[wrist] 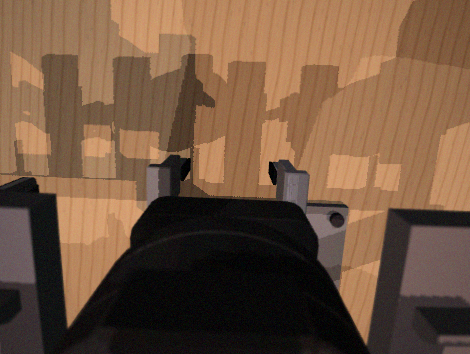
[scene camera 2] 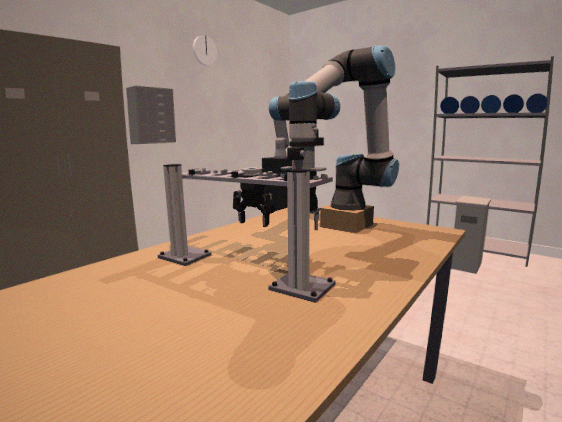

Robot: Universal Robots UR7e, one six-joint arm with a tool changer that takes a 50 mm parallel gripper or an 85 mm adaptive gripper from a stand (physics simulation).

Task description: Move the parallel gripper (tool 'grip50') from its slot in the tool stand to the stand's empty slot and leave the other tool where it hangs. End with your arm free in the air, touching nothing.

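Seen in the pictures: arm's base at its link origin: [scene camera 2: 348,206].
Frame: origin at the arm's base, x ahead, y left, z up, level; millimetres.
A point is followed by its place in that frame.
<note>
The parallel gripper [scene camera 2: 316,220] [wrist: 228,172] is mounted on my arm. Its two fingers stand open and apart with nothing between them. In the scene view it hangs below the tool stand's top plate, partly hidden behind the near post. The tool stand [scene camera 2: 298,225] @[x 644, y 288, z 97 mm] shows in the wrist view as a left prong [wrist: 17,245] @[x 500, y 149, z 196 mm] and a right prong [wrist: 440,260] @[x 479, y 237, z 196 mm] on either side of the gripper's black body. The other tool [scene camera 2: 255,197] @[x 572, y 45, z 127 mm], a black gripper with two jointed fingers, hangs farther left under the plate. I cannot tell which slot is empty.
The stand's second post [scene camera 2: 176,215] @[x 739, y -153, z 69 mm] is bolted to the wooden table [scene camera 2: 125,350] @[x 1062, y 212, z -86 mm]. A post base plate [wrist: 325,220] @[x 553, y 305, z -74 mm] shows behind the fingers in the wrist view. The arm's base stands on a wooden block [scene camera 2: 345,218] @[x 85, y 46, z -30 mm]. A shelf rack [scene camera 2: 432,150] is at the right wall.
</note>
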